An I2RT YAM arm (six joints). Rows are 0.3 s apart.
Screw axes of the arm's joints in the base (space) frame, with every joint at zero. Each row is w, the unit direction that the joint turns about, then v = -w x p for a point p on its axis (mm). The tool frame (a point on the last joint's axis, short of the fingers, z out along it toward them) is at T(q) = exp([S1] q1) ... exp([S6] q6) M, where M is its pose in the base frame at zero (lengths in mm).
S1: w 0 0 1 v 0 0 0
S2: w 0 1 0 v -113.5 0 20
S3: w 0 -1 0 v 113.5 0 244
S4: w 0 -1 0 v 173.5 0 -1
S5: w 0 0 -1 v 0 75 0
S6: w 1 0 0 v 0 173.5 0
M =
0 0 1 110.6
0 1 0 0
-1 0 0 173.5
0 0 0 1
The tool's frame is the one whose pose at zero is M.
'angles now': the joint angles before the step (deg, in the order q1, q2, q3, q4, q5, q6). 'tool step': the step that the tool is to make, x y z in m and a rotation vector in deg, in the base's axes. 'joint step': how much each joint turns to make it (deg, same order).
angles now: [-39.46, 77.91, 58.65, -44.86, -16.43, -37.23]
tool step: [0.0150, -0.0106, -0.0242, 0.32, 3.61, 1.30]
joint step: [0.46, 6.17, 0.25, 2.47, 1.51, -1.66]
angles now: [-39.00, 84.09, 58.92, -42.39, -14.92, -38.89]
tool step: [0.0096, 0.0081, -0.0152, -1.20, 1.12, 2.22]
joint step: [2.69, 1.51, -2.09, 3.40, 1.69, -0.19]
